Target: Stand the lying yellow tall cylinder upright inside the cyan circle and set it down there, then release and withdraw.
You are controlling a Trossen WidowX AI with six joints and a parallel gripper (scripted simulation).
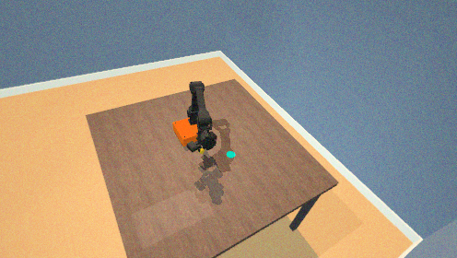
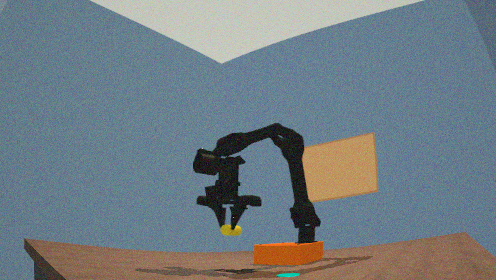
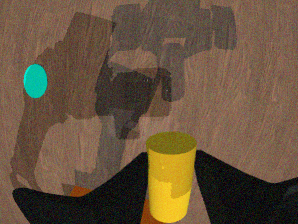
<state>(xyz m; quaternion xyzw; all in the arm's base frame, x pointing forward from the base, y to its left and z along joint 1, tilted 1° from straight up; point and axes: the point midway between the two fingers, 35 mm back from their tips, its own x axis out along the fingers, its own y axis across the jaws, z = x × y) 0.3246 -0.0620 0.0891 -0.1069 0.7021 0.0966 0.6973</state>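
Right now the yellow cylinder is 20 mm behind my gripper tip and 10 mm to the right of it.
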